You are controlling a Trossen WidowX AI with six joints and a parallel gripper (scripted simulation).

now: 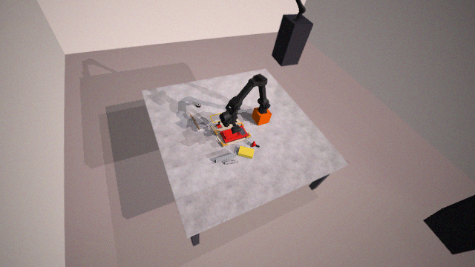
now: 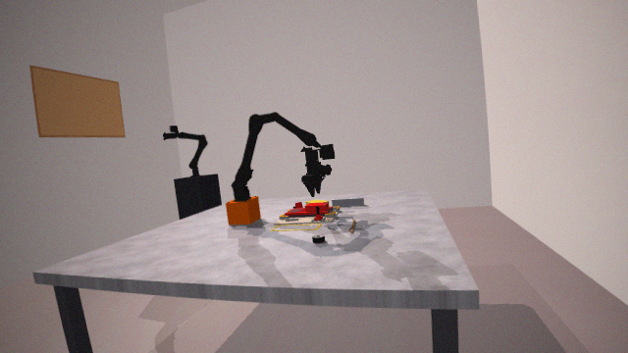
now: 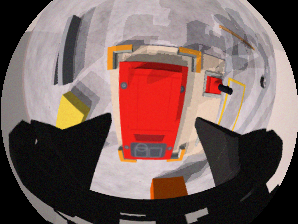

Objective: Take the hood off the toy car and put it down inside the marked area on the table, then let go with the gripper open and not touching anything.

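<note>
Right now my gripper tip is 5 cm above the red hood. The rest, counted from my gripper tip: yellow block 6 cm behind, 18 cm to the left, 8 cm below; wooden stick 21 cm ahead, 22 cm to the right, 9 cm below; black wheel 13 cm ahead, 39 cm to the right, 8 cm below.
</note>
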